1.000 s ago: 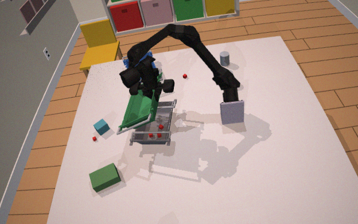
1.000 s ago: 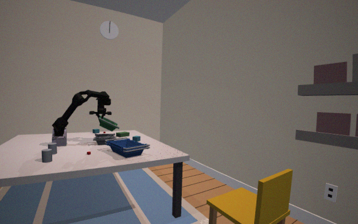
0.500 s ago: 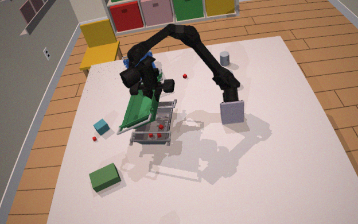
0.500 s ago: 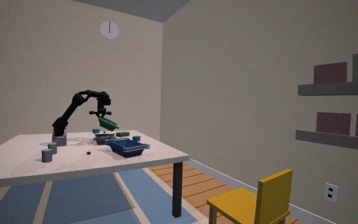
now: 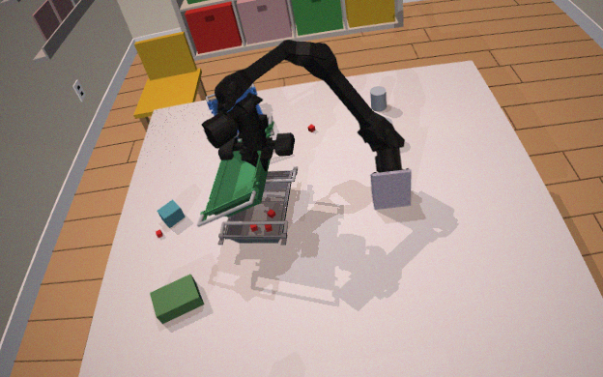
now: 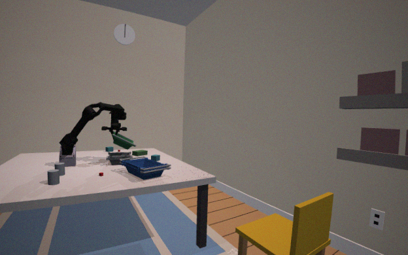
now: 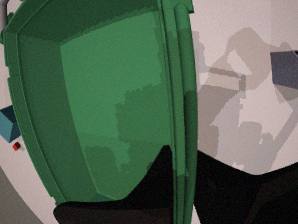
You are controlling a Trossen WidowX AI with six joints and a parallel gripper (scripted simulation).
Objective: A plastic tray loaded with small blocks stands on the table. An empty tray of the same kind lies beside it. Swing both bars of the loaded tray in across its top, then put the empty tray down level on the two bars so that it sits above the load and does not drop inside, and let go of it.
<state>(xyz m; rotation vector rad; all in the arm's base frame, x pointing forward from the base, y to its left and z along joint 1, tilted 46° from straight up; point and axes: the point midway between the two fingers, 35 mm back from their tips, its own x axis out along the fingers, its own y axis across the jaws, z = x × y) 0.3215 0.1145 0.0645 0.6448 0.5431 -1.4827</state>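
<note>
The green tray lies 70 mm ahead of my gripper tip. Round my gripper tip: green block: 280 mm to the left, 240 mm ahead, 160 mm below.
</note>
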